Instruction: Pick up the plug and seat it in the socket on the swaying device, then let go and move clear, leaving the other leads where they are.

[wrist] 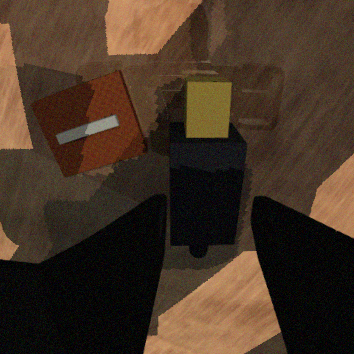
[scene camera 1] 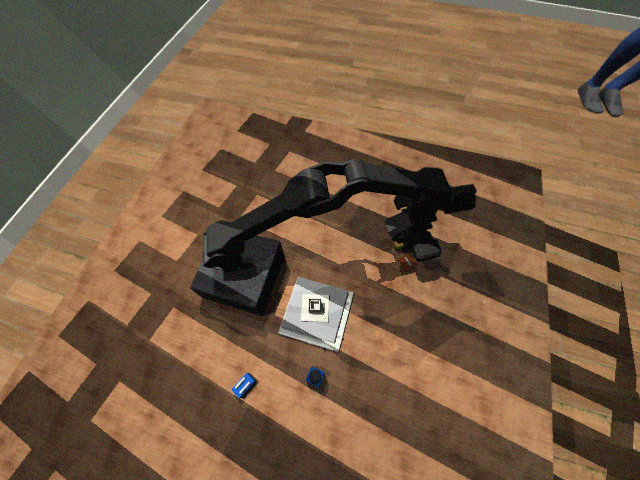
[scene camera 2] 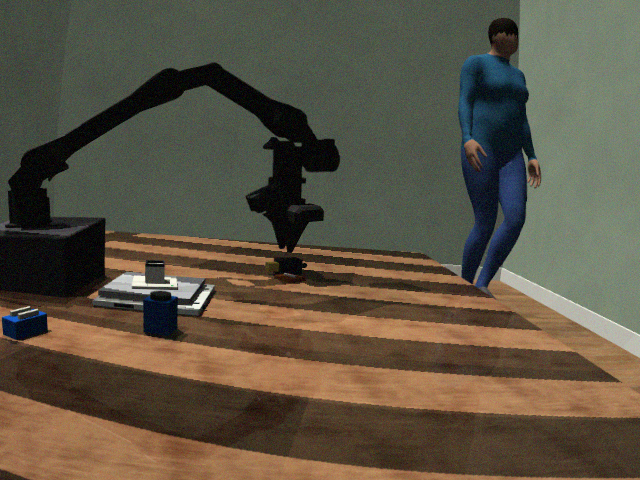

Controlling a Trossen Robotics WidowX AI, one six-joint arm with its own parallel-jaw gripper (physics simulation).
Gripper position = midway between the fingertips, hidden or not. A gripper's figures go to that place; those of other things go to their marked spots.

My gripper (scene camera 1: 410, 238) is 87 cm from the lens. A device (scene camera 1: 316, 313): 79 cm from the lens.
